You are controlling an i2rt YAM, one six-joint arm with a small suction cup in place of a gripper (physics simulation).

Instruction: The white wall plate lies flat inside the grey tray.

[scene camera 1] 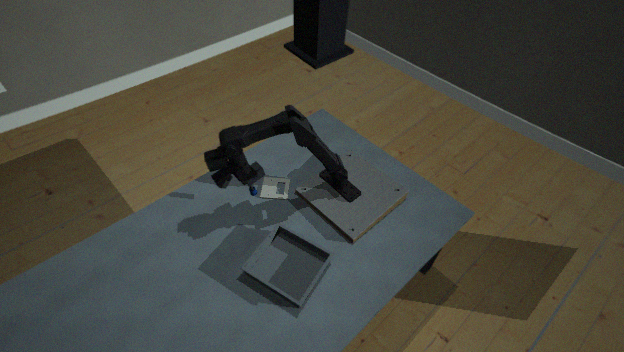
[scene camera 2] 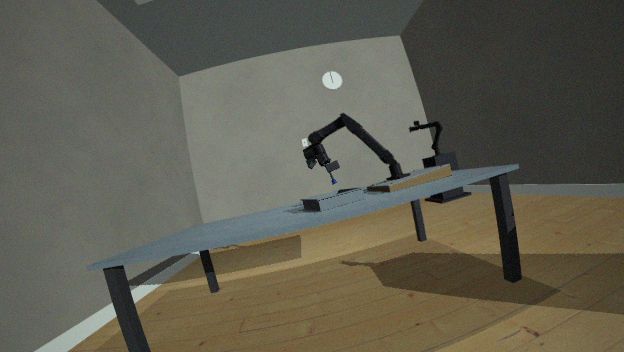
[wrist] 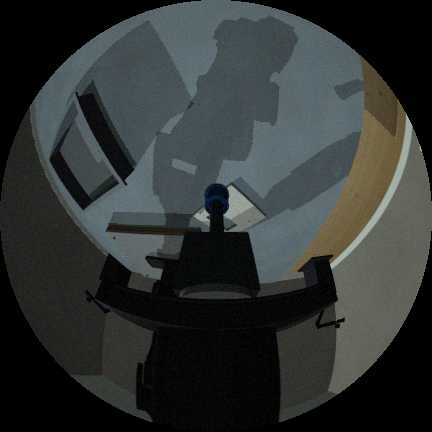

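Note:
The white wall plate (scene camera 1: pixel 269 188) (wrist: pixel 245 205), with a rectangular opening, lies on the table beside a corner of the pale board, outside the tray. I cannot make it out in scene camera 2. The grey tray (scene camera 1: pixel 295 275) (scene camera 2: pixel 335 201) (wrist: pixel 90 172) stands apart from it on the table, with a patch of light and shadow on its bare floor. My blue suction cup (scene camera 1: pixel 254 191) (scene camera 2: pixel 334 181) (wrist: pixel 217 193) is open, holds nothing and hangs above the table near the plate. In the wrist view the cup and its stem hide part of the plate.
The arm's base (scene camera 1: pixel 341 186) stands on the thick pale board (scene camera 1: pixel 360 215) (scene camera 2: pixel 425 177) (wrist: pixel 150 250). Arm shadows cross the blue-grey table (scene camera 1: pixel 125 270) (scene camera 2: pixel 215 233). A dark pedestal (scene camera 1: pixel 320 30) (scene camera 2: pixel 440 161) with another small arm (scene camera 2: pixel 438 135) stands beyond the table.

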